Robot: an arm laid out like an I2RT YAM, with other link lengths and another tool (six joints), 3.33 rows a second.
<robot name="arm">
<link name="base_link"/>
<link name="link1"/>
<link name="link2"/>
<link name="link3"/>
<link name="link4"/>
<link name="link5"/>
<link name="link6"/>
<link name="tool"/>
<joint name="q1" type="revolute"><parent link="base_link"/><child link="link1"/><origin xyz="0.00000 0.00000 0.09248" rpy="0.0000 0.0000 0.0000"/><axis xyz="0 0 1"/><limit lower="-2.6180" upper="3.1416"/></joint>
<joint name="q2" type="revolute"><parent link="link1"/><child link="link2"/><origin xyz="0.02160 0.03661 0.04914" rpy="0.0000 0.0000 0.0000"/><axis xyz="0 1 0"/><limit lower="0.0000" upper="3.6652"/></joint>
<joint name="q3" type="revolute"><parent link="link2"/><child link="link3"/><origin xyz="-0.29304 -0.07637 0.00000" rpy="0.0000 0.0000 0.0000"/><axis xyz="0 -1 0"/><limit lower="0.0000" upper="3.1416"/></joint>
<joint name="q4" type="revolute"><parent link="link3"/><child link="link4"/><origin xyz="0.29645 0.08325 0.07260" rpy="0.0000 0.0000 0.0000"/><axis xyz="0 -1 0"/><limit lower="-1.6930" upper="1.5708"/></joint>
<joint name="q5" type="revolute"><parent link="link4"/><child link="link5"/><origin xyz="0.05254 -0.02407 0.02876" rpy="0.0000 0.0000 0.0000"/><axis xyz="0 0 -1"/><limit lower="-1.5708" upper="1.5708"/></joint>
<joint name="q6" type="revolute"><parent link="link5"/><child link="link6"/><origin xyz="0.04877 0.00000 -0.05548" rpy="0.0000 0.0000 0.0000"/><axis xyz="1 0 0"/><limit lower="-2.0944" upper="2.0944"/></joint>
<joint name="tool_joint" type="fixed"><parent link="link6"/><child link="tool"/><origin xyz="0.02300 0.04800 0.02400" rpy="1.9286 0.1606 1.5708"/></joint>
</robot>
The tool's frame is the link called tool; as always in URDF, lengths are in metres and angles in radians.
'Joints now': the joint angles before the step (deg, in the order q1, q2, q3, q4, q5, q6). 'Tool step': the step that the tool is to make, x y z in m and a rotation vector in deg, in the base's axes. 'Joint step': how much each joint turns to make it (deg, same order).
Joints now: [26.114 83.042 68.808 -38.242 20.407 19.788]
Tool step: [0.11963 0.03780 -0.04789 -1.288 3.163 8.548]
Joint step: [-4.045 25.925 20.374 5.086 -7.742 -10.369]
